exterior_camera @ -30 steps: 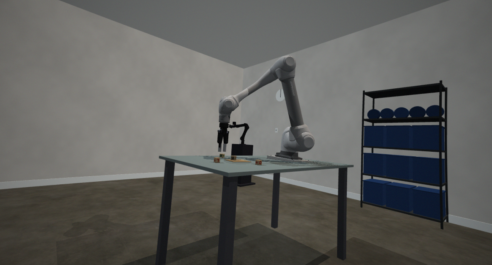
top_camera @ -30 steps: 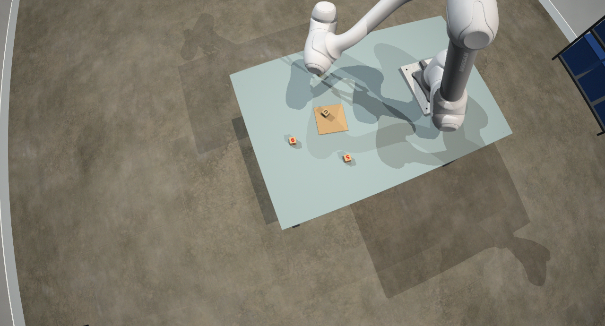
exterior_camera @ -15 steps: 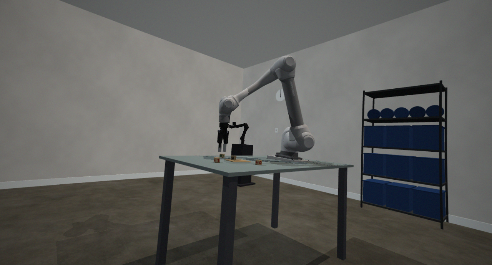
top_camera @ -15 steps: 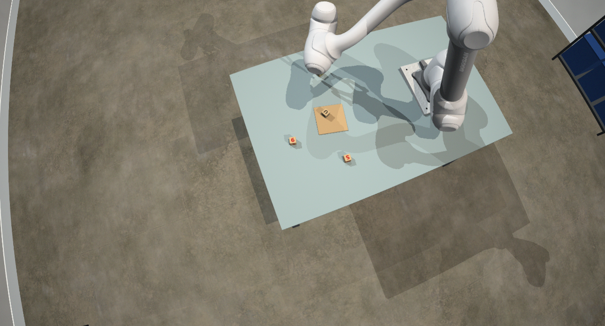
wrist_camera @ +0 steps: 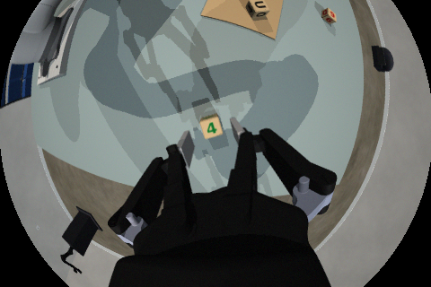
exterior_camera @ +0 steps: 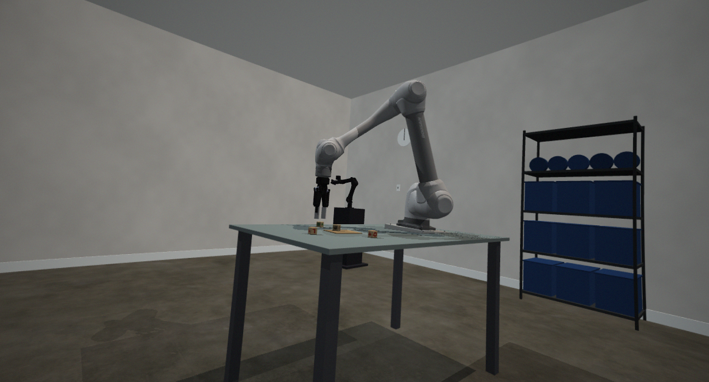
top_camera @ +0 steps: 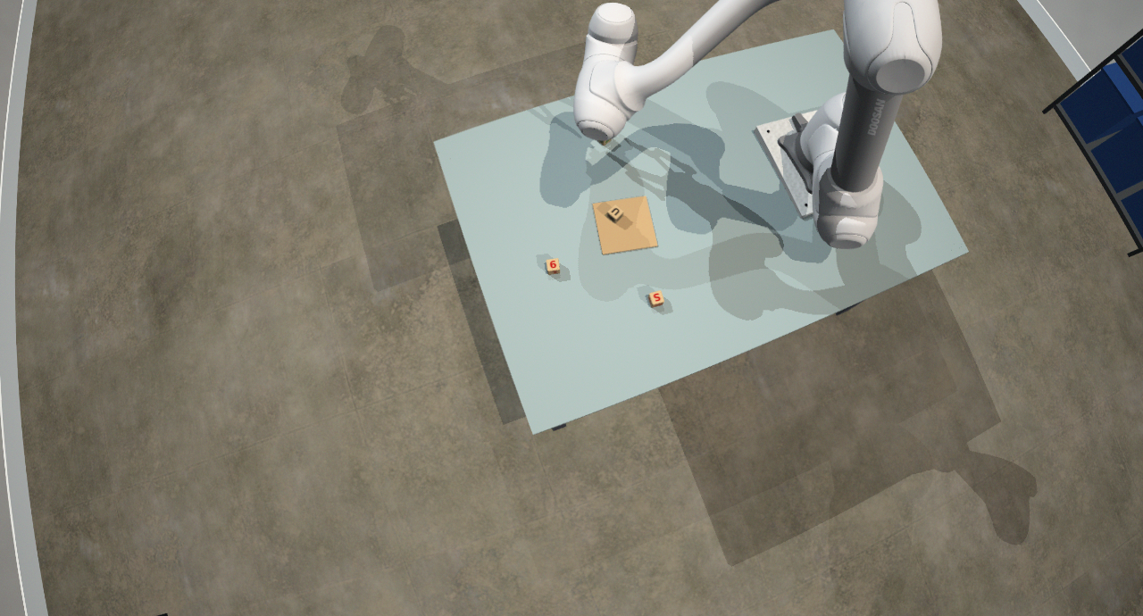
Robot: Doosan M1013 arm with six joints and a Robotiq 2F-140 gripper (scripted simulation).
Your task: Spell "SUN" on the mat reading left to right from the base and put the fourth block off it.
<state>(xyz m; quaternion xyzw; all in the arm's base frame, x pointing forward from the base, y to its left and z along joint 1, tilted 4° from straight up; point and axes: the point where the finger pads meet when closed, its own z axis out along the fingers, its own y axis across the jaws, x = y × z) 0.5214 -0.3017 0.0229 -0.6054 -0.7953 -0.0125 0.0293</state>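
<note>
Now: hand 60 mm above the N block. Round my hand: S block 460 mm to the left, 90 mm ahead, 60 mm below; mat 250 mm to the left, 70 mm below, 70 mm ahead; 6 block 280 mm to the left, 280 mm ahead, 60 mm below.
</note>
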